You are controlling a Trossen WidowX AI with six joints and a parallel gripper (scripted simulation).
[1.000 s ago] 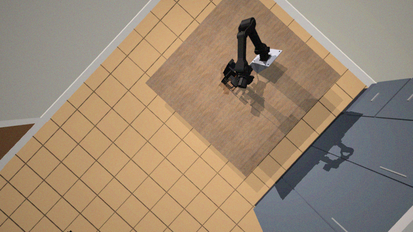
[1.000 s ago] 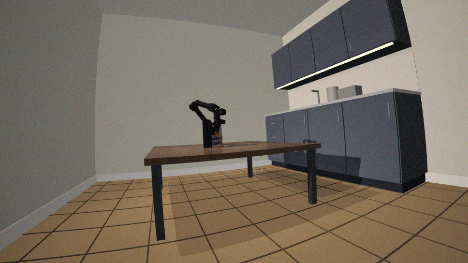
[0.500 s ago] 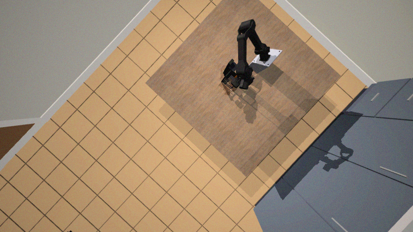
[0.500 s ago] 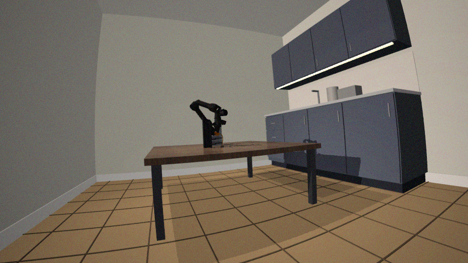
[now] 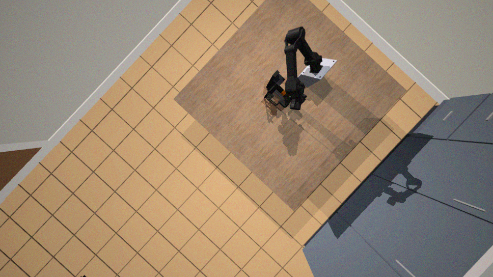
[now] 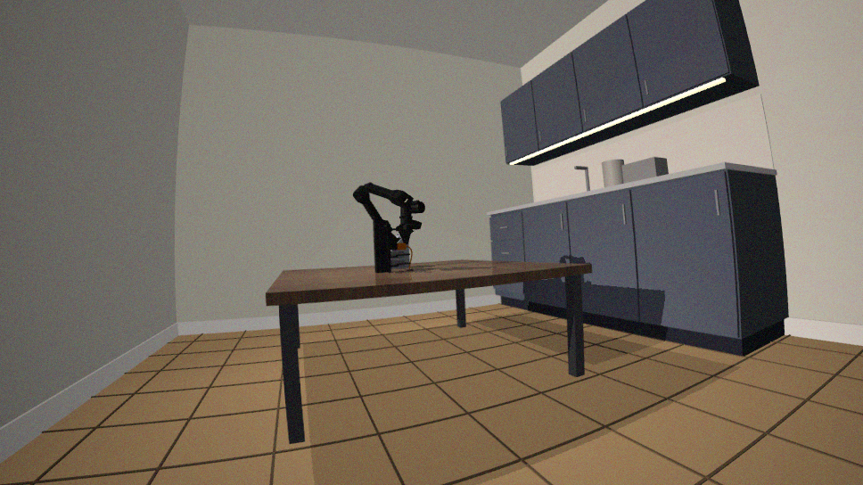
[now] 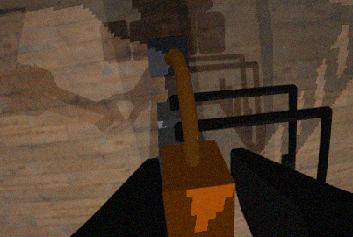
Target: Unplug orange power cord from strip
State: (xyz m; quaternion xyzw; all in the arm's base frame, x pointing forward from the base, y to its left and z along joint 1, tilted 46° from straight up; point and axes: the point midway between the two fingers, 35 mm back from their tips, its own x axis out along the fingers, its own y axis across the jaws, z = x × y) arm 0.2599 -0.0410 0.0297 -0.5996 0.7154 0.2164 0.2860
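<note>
Now: the orange plug 5 cm to the right of my gripper tip.
</note>
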